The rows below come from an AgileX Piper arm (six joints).
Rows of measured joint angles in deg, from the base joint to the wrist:
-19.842, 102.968, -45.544, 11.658, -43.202, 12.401
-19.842, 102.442, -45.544, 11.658, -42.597, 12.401
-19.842, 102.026, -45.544, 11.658, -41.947, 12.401
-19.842, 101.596, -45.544, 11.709, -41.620, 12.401
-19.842, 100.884, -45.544, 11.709, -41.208, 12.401
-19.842, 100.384, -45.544, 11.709, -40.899, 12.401
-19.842, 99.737, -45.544, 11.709, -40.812, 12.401
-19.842, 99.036, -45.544, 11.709, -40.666, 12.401
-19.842, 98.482, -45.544, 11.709, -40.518, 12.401
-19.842, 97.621, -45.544, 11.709, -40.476, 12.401
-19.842, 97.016, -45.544, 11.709, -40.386, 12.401
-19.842, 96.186, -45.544, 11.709, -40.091, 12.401
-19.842, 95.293, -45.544, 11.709, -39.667, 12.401
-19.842, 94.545, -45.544, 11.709, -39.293, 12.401
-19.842, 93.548, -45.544, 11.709, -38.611, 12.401
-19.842, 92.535, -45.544, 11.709, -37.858, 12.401
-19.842, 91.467, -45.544, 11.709, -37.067, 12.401
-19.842, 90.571, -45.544, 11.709, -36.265, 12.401
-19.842, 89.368, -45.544, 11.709, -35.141, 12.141
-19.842, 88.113, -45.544, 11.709, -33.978, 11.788
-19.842, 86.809, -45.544, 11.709, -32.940, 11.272
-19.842, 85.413, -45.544, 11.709, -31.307, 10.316
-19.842, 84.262, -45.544, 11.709, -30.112, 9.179
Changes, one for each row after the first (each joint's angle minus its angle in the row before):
0.000, -0.526, 0.000, 0.000, 0.605, 0.000
0.000, -0.416, 0.000, 0.000, 0.650, 0.000
0.000, -0.430, 0.000, 0.051, 0.327, 0.000
0.000, -0.712, 0.000, 0.000, 0.412, 0.000
0.000, -0.500, 0.000, 0.000, 0.309, 0.000
0.000, -0.647, 0.000, 0.000, 0.087, 0.000
0.000, -0.701, 0.000, 0.000, 0.146, 0.000
0.000, -0.554, 0.000, 0.000, 0.148, 0.000
0.000, -0.861, 0.000, 0.000, 0.042, 0.000
0.000, -0.605, 0.000, 0.000, 0.090, 0.000
0.000, -0.830, 0.000, 0.000, 0.295, 0.000
0.000, -0.893, 0.000, 0.000, 0.424, 0.000
0.000, -0.748, 0.000, 0.000, 0.374, 0.000
0.000, -0.997, 0.000, 0.000, 0.682, 0.000
0.000, -1.013, 0.000, 0.000, 0.753, 0.000
0.000, -1.068, 0.000, 0.000, 0.791, 0.000
0.000, -0.896, 0.000, 0.000, 0.802, 0.000
0.000, -1.203, 0.000, 0.000, 1.124, -0.260
0.000, -1.255, 0.000, 0.000, 1.163, -0.353
0.000, -1.304, 0.000, 0.000, 1.038, -0.516
0.000, -1.396, 0.000, 0.000, 1.633, -0.956
0.000, -1.151, 0.000, 0.000, 1.195, -1.137

